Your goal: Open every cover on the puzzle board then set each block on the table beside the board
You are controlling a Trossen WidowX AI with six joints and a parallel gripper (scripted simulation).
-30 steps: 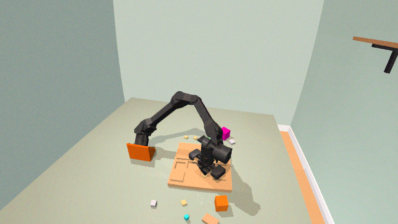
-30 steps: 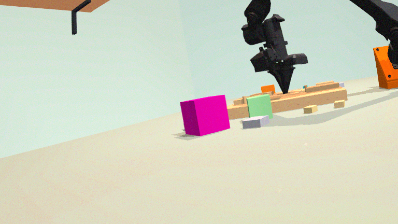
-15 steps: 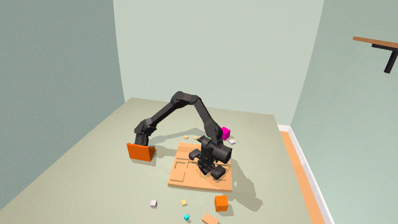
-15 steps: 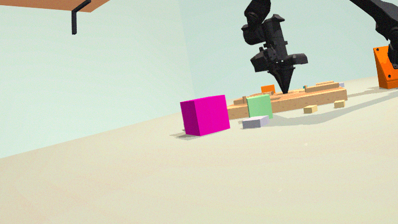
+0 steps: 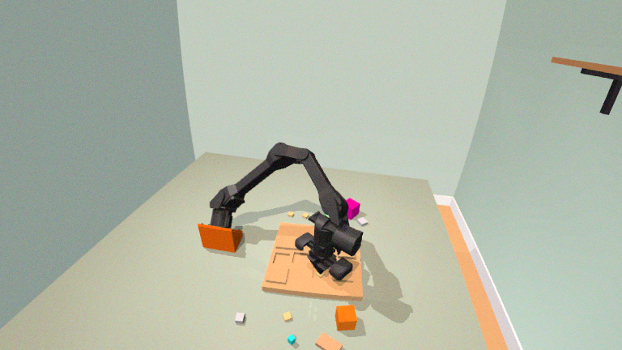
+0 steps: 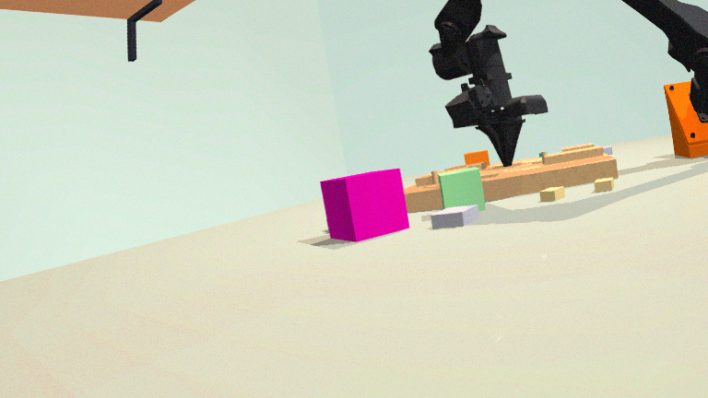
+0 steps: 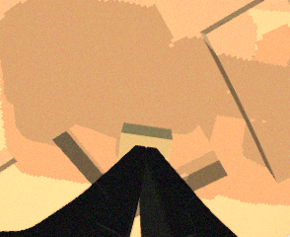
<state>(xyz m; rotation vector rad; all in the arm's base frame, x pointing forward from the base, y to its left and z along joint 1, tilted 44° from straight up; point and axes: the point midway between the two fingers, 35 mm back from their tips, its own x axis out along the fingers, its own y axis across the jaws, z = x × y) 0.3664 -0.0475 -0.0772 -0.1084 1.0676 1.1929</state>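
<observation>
Now: the tan puzzle board 30 mm behind my gripper tip and 50 mm to the left of it. The rest, counted from my gripper tip: tan piece: 50 mm ahead, 220 mm to the right, 10 mm below; cyan block: 50 mm behind, 220 mm to the right, 10 mm below; orange cube: 80 mm ahead, 150 mm to the right.
</observation>
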